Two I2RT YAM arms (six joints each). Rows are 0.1 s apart.
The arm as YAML. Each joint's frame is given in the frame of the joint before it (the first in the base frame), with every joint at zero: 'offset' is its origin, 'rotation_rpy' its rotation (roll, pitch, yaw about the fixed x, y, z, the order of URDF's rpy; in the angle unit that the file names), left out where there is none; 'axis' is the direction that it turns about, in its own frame. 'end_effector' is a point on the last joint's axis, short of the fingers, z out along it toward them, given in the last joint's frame.
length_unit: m
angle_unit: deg
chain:
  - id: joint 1
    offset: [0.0, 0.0, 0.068]
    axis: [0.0, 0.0, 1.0]
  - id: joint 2
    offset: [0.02, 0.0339, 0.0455]
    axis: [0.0, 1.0, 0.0]
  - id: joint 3
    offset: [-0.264, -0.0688, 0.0]
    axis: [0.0, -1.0, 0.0]
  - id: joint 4
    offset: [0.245, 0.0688, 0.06]
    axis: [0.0, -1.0, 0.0]
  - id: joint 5
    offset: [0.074, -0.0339, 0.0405]
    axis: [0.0, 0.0, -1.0]
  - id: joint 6
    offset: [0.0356, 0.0, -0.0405]
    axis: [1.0, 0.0, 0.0]
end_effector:
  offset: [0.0, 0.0, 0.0]
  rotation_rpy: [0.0, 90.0, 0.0]
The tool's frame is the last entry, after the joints.
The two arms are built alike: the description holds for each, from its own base.
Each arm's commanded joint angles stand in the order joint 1, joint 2, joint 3, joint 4, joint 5, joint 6.
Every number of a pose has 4 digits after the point.
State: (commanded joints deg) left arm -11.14 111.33 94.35 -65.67 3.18 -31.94; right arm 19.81 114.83 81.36 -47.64 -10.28 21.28
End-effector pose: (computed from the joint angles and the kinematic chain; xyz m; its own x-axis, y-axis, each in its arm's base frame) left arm 0.3743 -0.0757 0.2366 -0.9315 -0.3549 -0.0795 -0.3452 0.9315 -0.1144; right arm 0.3602 0.1365 0.1603 -0.9966 0.0206 -0.0800 0.0024 0.9754 0.2204
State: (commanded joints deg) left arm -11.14 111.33 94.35 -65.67 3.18 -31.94; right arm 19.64 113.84 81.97 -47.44 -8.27 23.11
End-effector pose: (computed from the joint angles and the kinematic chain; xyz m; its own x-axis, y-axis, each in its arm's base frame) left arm 0.3743 -0.0757 0.2366 -0.9315 -0.3549 -0.0795 -0.3452 0.9315 -0.1144; right arm 0.3625 0.1348 0.1692 -0.9916 0.0585 -0.1151 0.0342 0.9786 0.2028
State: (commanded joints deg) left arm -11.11 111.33 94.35 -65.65 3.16 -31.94; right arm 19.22 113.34 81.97 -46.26 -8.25 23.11
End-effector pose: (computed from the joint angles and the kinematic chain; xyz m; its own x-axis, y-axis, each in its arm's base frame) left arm 0.3744 -0.0755 0.2366 -0.9313 -0.3554 -0.0799 -0.3457 0.9314 -0.1143; right arm 0.3651 0.1327 0.1729 -0.9876 0.0671 -0.1420 0.0357 0.9764 0.2130
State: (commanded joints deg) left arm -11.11 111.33 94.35 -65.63 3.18 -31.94; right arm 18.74 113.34 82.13 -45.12 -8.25 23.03
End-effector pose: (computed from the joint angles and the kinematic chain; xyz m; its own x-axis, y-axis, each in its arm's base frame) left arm 0.3744 -0.0755 0.2366 -0.9313 -0.3554 -0.0800 -0.3456 0.9313 -0.1147; right arm 0.3687 0.1305 0.1741 -0.9838 0.0751 -0.1629 0.0378 0.9746 0.2208
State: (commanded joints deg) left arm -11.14 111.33 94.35 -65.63 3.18 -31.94; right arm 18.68 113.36 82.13 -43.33 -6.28 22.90
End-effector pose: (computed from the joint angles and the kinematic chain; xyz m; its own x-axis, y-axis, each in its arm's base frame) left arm 0.3744 -0.0757 0.2366 -0.9315 -0.3549 -0.0800 -0.3451 0.9315 -0.1147; right arm 0.3724 0.1300 0.1747 -0.9758 0.0784 -0.2042 0.0366 0.9790 0.2007
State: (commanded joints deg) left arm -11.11 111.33 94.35 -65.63 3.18 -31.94; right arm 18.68 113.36 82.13 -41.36 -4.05 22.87
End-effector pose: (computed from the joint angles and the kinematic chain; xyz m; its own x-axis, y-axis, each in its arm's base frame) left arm 0.3744 -0.0755 0.2366 -0.9313 -0.3554 -0.0800 -0.3456 0.9313 -0.1147; right arm 0.3763 0.1299 0.1756 -0.9648 0.0830 -0.2495 0.0385 0.9832 0.1784
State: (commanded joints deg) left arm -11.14 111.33 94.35 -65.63 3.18 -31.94; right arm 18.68 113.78 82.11 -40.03 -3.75 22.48
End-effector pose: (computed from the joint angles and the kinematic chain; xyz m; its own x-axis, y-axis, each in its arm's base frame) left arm 0.3744 -0.0757 0.2366 -0.9315 -0.3549 -0.0800 -0.3451 0.9315 -0.1147; right arm 0.3790 0.1306 0.1735 -0.9607 0.0780 -0.2664 0.0306 0.9837 0.1774
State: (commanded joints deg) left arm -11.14 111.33 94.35 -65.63 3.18 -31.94; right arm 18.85 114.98 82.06 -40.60 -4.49 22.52
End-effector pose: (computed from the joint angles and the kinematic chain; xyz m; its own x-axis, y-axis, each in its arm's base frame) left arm 0.3744 -0.0757 0.2366 -0.9315 -0.3549 -0.0800 -0.3451 0.9315 -0.1147; right arm 0.3784 0.1321 0.1650 -0.9697 0.0724 -0.2333 0.0306 0.9836 0.1780
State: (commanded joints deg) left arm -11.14 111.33 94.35 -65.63 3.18 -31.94; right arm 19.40 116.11 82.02 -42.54 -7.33 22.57
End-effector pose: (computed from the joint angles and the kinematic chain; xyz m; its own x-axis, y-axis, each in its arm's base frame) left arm 0.3744 -0.0757 0.2366 -0.9315 -0.3549 -0.0800 -0.3451 0.9315 -0.1147; right arm 0.3739 0.1365 0.1566 -0.9845 0.0569 -0.1659 0.0223 0.9788 0.2034
